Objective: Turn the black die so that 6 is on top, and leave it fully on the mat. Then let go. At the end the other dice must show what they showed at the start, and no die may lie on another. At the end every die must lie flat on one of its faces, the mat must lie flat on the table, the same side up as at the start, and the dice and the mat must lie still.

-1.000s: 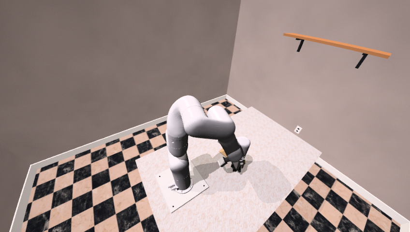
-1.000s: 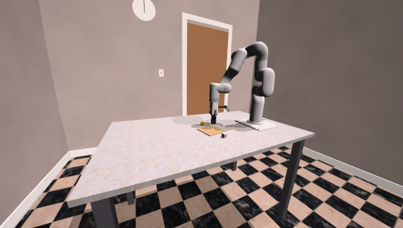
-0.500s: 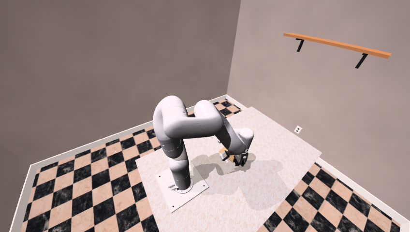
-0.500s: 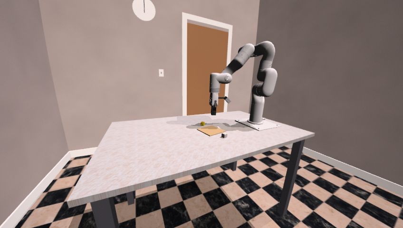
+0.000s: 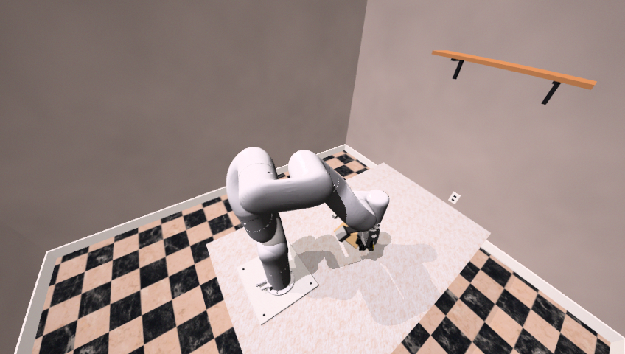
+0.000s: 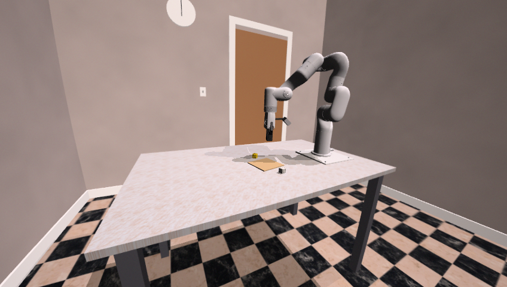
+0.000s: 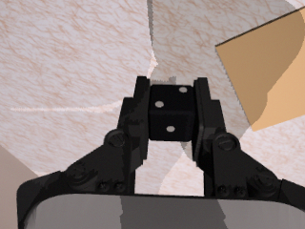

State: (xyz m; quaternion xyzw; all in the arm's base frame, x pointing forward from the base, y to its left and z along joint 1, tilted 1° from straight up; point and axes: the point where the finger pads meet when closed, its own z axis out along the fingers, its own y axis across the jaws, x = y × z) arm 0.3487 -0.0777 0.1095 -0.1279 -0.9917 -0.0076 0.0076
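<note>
Right now my hand is 1 cm above the black die. Also, from my hand: white die 5 cm ahead, 25 cm to the left, 11 cm below; tan mat 8 cm ahead, 12 cm to the left, 12 cm below; yellow die 9 cm ahead, 11 cm below.
</note>
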